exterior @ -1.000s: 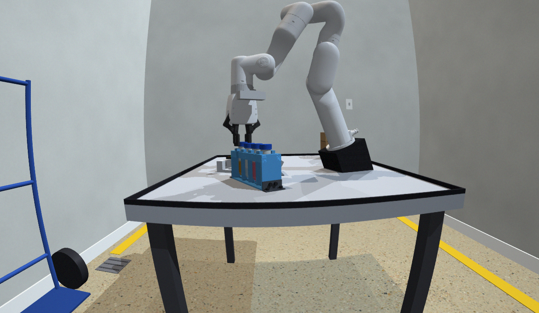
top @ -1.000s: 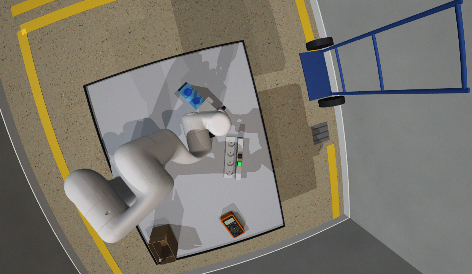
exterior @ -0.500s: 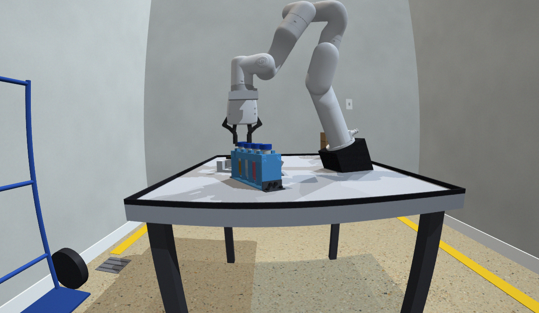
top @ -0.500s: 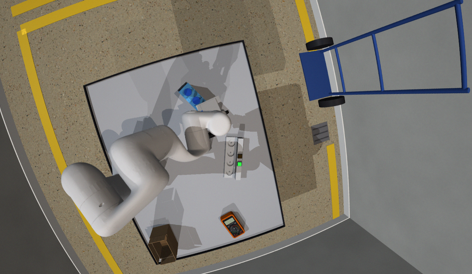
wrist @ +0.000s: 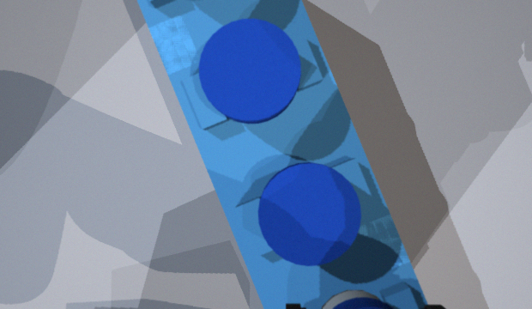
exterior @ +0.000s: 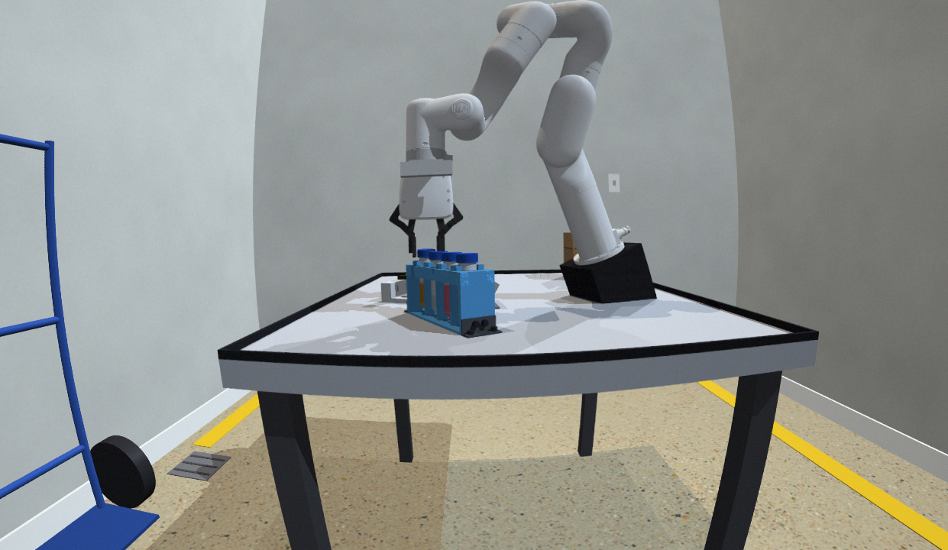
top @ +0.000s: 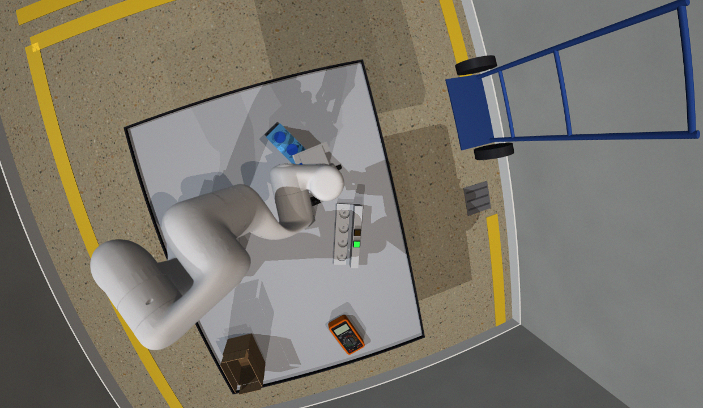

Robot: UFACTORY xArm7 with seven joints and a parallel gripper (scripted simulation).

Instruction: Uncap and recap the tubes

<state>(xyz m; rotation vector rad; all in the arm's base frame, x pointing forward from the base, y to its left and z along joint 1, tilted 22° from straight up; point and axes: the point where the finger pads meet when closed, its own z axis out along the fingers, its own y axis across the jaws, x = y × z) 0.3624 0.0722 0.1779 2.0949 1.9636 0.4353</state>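
My hand is 1 cm above the threaded tube neck. Round my hand: key housing: 11 cm behind, 8 cm to the right, 8 cm below; then blue cycle key: 13 cm behind, 6 cm to the right, 6 cm below; then green ready key: 13 cm behind, 10 cm to the right, 6 cm below.
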